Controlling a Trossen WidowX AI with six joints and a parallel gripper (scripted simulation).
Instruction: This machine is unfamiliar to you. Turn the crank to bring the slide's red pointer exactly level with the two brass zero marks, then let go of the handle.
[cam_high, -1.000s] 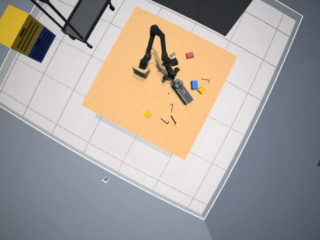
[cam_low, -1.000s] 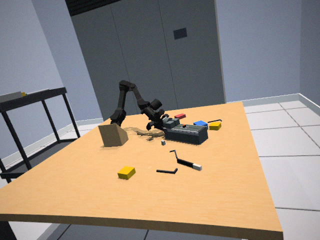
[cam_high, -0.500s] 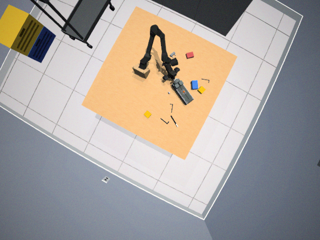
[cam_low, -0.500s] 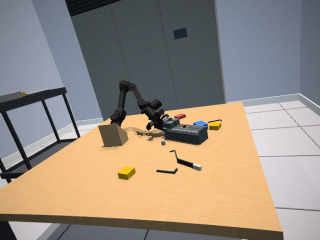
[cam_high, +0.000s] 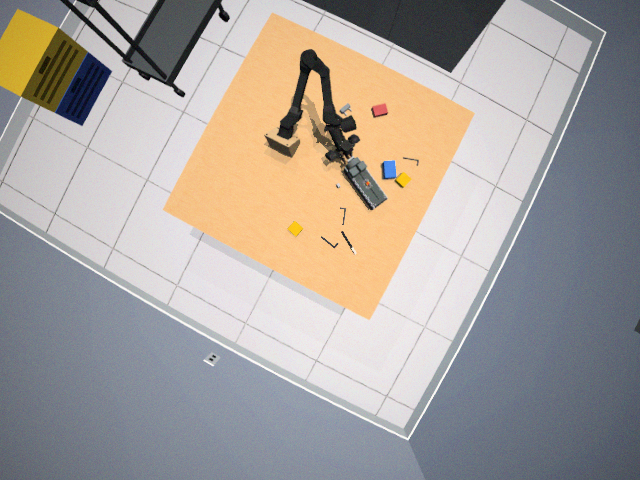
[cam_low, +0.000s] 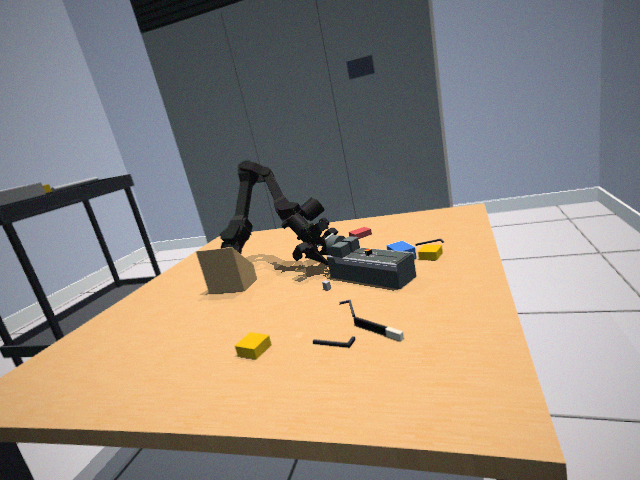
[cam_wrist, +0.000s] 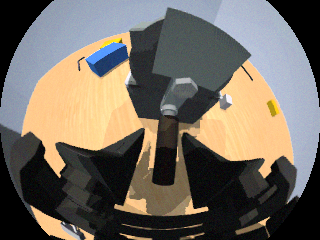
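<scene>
The dark crank handle lies 20 mm behind my gripper tip, 10 mm to the left of it and 30 mm above it. Round my gripper tip: small grey cube 10 mm ahead, 140 mm to the right, 20 mm below; blue block 220 mm ahead, 50 mm to the left, 10 mm below; red pointer 140 mm ahead, 90 mm to the right, 50 mm above.
</scene>
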